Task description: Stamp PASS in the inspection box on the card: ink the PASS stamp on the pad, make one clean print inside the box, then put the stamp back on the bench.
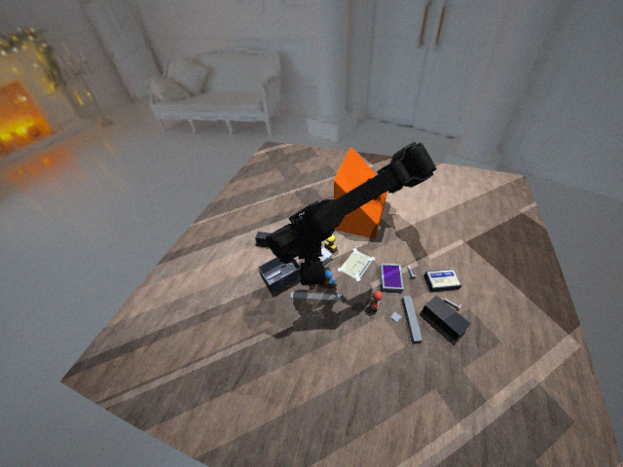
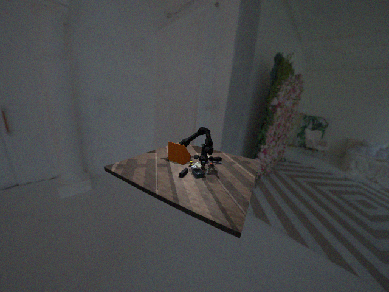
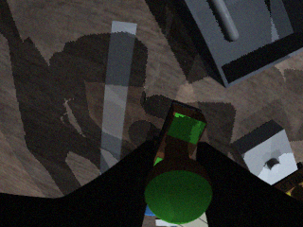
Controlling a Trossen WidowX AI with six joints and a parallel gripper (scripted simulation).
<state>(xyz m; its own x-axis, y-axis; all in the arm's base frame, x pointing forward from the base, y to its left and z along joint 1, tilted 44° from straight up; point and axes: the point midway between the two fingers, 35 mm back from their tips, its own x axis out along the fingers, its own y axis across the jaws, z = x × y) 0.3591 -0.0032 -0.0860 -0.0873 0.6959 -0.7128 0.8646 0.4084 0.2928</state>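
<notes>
Right now my gripper tip is 210 mm to the right of the ink pad, 110 mm past it and 50 mm above it. Also, from my gripper tip: blue-knobbed stamp: 40 mm to the left, 40 mm below, 10 mm behind; then silver blade-like piece: 60 mm below, 40 mm ahead, 30 mm to the left; then green-knobbed stamp: right at my gripper tip.
</notes>
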